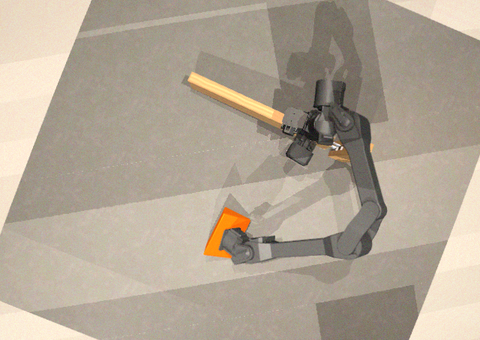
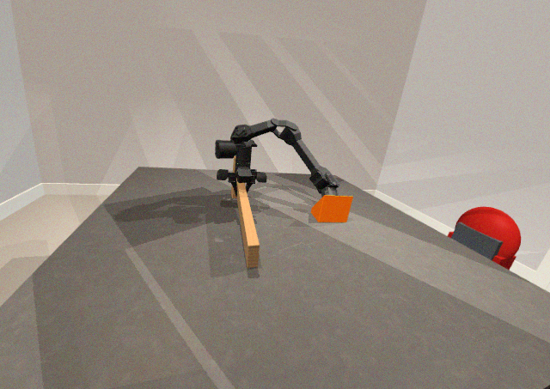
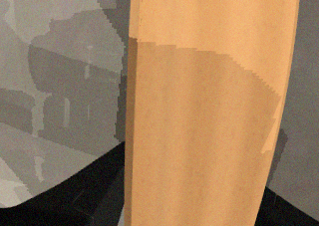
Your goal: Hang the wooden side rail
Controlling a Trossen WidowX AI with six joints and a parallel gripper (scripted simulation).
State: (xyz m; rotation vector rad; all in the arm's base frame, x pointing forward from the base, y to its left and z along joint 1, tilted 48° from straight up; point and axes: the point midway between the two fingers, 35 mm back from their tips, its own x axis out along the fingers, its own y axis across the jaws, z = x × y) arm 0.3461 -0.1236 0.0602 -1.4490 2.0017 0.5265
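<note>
My gripper tip is 20 mm past the wooden headboard post, 120 mm to the left of it and 40 mm below it.
</note>
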